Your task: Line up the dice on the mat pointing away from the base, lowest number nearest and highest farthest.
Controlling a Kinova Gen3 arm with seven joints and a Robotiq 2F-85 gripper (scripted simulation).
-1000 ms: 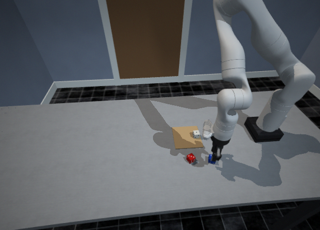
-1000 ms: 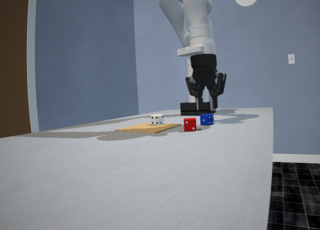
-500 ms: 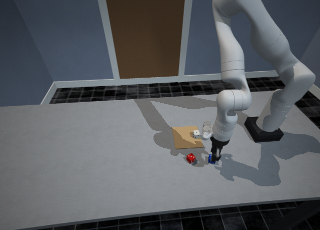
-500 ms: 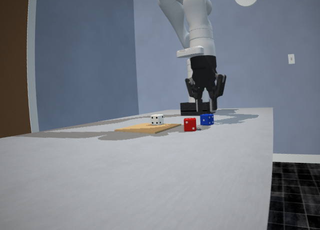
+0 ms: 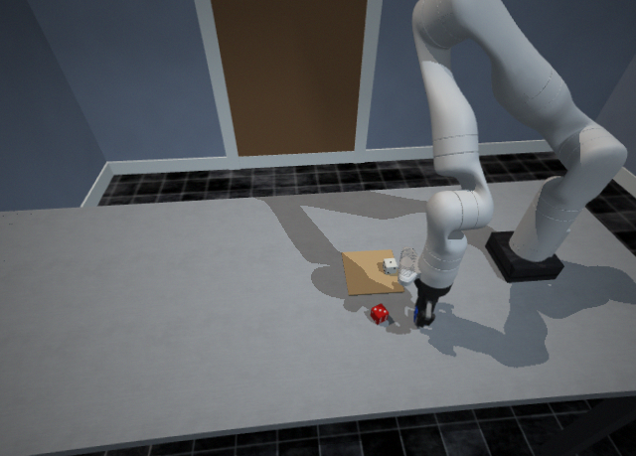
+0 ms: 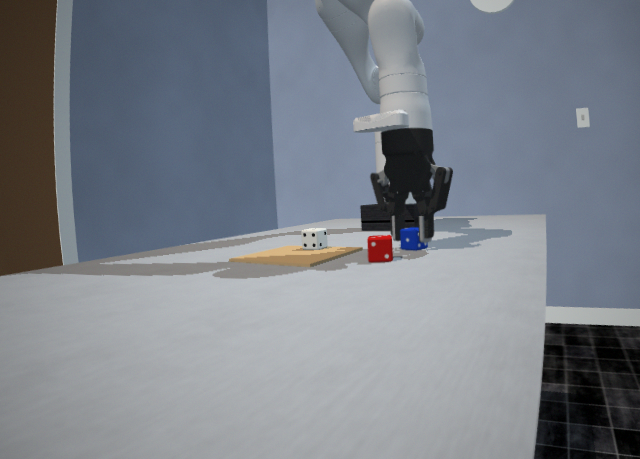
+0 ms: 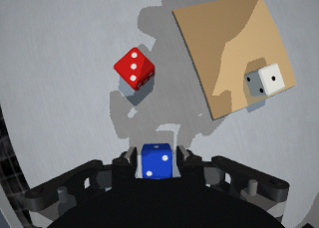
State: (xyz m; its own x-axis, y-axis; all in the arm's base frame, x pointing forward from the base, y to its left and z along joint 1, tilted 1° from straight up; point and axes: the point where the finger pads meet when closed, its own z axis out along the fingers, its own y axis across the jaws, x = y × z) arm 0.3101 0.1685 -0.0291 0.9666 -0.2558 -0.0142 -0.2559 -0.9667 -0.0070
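My gripper is now 10 mm above the blue die. Round my hand: white die (140 mm to the right, 40 mm ahead, 10 mm below); tan mat (140 mm to the right, 90 mm ahead, 30 mm below); red die (90 mm ahead, 10 mm below).
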